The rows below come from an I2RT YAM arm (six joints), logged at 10 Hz.
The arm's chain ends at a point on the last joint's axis. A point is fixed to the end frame.
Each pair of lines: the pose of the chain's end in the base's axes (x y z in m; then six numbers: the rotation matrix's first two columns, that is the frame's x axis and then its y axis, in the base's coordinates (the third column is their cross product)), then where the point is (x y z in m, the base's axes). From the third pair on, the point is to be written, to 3 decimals.
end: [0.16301 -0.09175 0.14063 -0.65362 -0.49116 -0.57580 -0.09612 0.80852 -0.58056]
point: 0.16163 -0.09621 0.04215
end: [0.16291 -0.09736 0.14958 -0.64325 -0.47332 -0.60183 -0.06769 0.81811 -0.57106]
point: 0.16436 -0.10038 0.05105
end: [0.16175 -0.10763 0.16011 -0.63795 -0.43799 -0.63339 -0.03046 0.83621 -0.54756]
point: 0.166 -0.108 0.062
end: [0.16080 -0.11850 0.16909 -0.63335 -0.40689 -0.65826 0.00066 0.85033 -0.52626]
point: 0.167 -0.116 0.071
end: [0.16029 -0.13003 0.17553 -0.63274 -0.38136 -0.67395 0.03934 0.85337 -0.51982]
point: 0.169 -0.127 0.077
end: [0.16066 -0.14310 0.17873 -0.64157 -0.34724 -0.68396 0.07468 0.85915 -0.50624]
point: 0.170 -0.139 0.081
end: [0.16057 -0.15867 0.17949 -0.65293 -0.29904 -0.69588 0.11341 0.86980 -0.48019]
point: 0.170 -0.152 0.082
